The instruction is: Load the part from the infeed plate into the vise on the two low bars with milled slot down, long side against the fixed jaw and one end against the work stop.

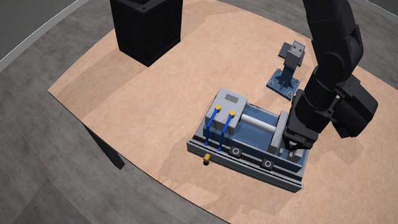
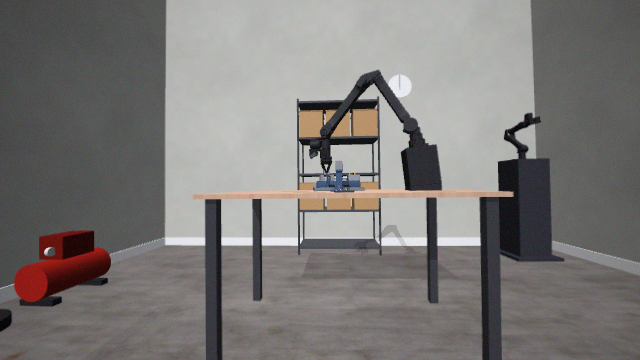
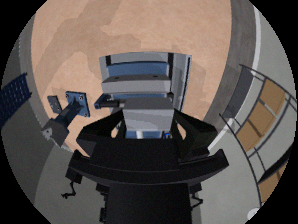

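Now: the fixed jaw 3 cm ahead of my hand, 2 cm to the left of it and 4 cm below it. Also, from my hand: moving jaw 3 cm behind, 2 cm to the left, 4 cm below; then grey part 1 cm below; then work stop 1 cm behind, 7 cm to the left, 3 cm below.
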